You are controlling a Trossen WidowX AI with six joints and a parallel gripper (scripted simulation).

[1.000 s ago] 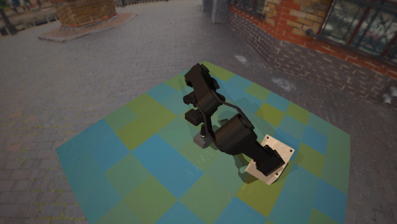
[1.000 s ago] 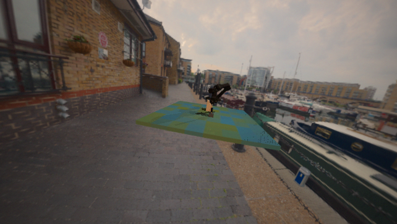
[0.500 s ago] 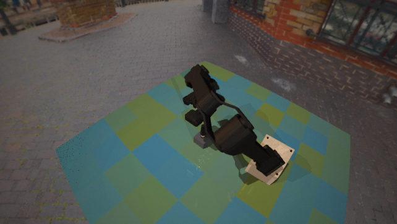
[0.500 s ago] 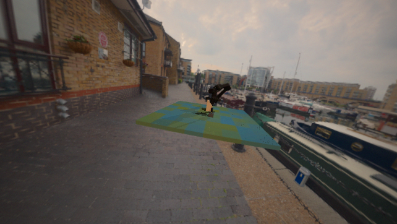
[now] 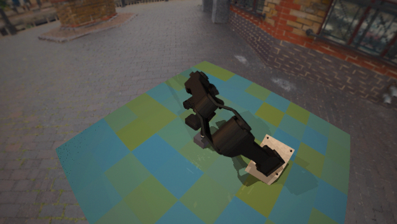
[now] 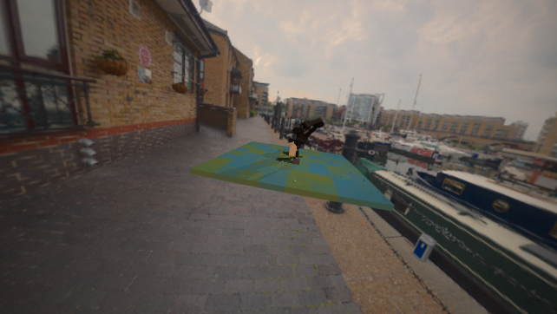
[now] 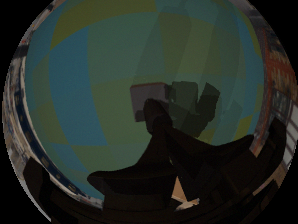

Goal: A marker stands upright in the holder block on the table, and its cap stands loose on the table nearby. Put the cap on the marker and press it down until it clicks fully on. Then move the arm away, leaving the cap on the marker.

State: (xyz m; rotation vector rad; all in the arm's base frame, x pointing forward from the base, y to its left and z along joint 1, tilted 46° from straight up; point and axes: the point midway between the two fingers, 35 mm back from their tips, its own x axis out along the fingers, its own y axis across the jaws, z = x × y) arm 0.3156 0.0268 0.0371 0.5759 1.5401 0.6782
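Now: the marker cap 3 cm below my gripper tip. From my gripper tip the other things lie so: holder block (10 cm below).
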